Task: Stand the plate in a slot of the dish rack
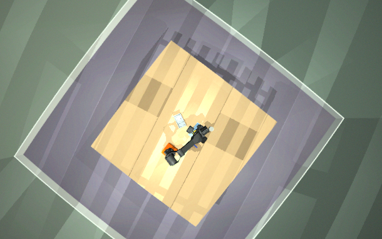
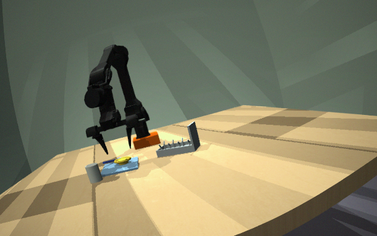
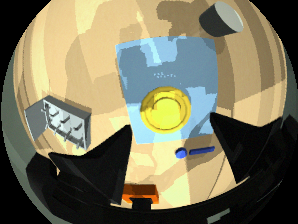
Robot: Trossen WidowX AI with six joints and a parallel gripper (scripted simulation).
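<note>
Now: gripper tip 30 mm above the yellow plate. From my gripper tip the other things lie so: grey-white cup (120 mm ahead, 80 mm to the right, 20 mm below); then light blue mat (50 mm below, 20 mm ahead, 10 mm to the right); then blue utensil (100 mm behind, 40 mm to the right, 40 mm below).
</note>
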